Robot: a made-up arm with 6 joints. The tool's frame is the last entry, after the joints. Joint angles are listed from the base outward. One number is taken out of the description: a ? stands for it. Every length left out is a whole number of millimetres.
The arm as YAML. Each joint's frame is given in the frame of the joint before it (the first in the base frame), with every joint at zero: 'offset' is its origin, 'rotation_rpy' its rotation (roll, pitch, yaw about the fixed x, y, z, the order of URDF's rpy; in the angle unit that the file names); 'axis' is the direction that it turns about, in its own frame. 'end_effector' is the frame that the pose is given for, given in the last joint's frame.
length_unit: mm
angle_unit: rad
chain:
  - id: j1
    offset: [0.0, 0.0, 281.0]
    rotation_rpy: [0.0, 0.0, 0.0]
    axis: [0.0, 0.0, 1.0]
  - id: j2
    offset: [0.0, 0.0, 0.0]
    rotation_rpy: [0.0, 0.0, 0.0]
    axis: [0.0, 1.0, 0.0]
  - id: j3
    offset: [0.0, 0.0, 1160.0]
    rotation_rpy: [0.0, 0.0, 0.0]
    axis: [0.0, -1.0, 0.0]
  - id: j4
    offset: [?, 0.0, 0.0]
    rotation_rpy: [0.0, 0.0, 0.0]
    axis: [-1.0, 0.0, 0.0]
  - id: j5
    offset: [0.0, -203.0, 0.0]
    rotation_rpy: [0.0, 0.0, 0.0]
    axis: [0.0, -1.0, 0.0]
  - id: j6
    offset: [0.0, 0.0, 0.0]
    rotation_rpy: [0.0, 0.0, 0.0]
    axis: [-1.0, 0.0, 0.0]
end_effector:
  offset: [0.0, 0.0, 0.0]
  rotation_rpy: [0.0, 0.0, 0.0]
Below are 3 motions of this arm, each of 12 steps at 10 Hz.
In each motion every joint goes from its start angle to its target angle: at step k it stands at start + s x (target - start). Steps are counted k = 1, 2, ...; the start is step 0. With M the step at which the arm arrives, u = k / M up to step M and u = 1 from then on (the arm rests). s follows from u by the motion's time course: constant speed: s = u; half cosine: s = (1 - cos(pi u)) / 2; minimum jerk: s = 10 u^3 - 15 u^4 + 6 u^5.
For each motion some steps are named. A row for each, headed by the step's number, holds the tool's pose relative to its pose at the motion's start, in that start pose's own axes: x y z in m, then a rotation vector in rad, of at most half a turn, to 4 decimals.
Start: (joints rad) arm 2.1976 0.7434 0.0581 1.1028 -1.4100 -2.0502
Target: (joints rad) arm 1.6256 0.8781 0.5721 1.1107 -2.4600 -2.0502
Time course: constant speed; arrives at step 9
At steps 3, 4, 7, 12:
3: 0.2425 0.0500 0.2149 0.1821 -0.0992 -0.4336
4: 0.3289 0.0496 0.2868 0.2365 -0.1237 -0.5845
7: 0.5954 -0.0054 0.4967 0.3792 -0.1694 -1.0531
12: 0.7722 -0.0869 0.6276 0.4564 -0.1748 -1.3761

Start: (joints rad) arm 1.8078 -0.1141 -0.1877 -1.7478 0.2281 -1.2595
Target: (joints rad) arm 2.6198 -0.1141 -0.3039 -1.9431 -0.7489 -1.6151
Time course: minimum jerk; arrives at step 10
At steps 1, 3, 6, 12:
1: -0.0017 -0.0054 0.0002 0.0037 0.0023 -0.0150
3: -0.0384 -0.1009 0.0045 0.0717 0.0347 -0.2869
6: -0.2434 -0.3667 0.0347 0.3058 0.0172 -1.2033
12: -0.4145 -0.4721 0.0657 0.4355 -0.0951 -1.7568

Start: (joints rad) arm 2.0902 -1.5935 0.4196 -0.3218 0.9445 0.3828
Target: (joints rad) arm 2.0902 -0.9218 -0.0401 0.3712 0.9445 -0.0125
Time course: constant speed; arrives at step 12
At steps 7, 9, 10, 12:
7: -0.4559 -0.0157 -0.6124 -0.0717 0.5631 0.4322
9: -0.6264 -0.0346 -0.7351 -0.0541 0.7444 0.5505
10: -0.7161 -0.0462 -0.7865 -0.0390 0.8381 0.6074
12: -0.9025 -0.0732 -0.8684 0.0036 1.0314 0.7152

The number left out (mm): 908.0
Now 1 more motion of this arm.
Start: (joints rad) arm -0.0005 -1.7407 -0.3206 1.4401 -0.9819 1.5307
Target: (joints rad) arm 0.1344 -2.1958 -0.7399 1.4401 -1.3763 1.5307
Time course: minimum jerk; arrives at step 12
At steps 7, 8, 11, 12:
7: -0.0760 0.3274 0.1138 0.0582 -0.0590 0.2449
8: -0.0896 0.3899 0.1502 0.0683 -0.0734 0.2964
11: -0.1087 0.4781 0.2122 0.0818 -0.0960 0.3737
12: -0.1092 0.4802 0.2138 0.0821 -0.0966 0.3756

